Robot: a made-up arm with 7 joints.
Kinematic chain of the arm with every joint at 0, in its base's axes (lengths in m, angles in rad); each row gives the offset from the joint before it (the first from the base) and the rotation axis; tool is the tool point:
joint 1: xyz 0 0 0 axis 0 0.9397 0.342
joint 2: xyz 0 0 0 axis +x
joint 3: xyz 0 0 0 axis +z
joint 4: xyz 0.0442 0 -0.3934 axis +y
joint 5: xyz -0.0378 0 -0.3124 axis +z
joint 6: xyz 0 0 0 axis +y
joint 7: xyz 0 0 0 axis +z
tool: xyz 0 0 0
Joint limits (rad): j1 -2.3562..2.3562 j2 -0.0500..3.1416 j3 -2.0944..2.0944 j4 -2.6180..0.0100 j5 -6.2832..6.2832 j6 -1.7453..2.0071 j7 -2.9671..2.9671
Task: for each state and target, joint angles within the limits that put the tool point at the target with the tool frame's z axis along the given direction. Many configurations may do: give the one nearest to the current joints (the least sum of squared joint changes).
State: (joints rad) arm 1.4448 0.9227 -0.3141 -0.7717 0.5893 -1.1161 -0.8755
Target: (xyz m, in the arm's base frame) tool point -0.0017 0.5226 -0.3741 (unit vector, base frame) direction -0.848 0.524 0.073
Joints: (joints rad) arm 0.5966 1.1916 -0.2836 -1.1197 0.2637 -1.3701 -0.8755
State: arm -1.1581 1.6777 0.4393 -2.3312 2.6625 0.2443 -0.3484
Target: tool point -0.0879 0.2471 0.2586 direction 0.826 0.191 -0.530
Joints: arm -1.2578 1.3978 1.1475 -2.3060 2.7915 -0.2507 -0.3484
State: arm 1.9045 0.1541 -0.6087 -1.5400 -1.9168 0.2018 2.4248
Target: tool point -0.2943 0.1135 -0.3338 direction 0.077 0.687 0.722
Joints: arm 1.4013 0.8523 -0.5317 -1.9840 -1.6615 -0.5514 2.4248
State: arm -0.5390 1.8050 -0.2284 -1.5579 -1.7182 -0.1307 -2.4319
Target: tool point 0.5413 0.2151 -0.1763 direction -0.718 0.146 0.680
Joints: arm -0.7315 1.0407 -0.7684 -1.3251 -2.0662 -0.6438 -2.4319
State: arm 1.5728 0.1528 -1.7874 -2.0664 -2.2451 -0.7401 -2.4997
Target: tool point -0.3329 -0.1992 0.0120 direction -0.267 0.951 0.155
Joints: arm 1.5732 0.7685 -1.8247 -2.2385 -2.2605 0.0201 -2.4997
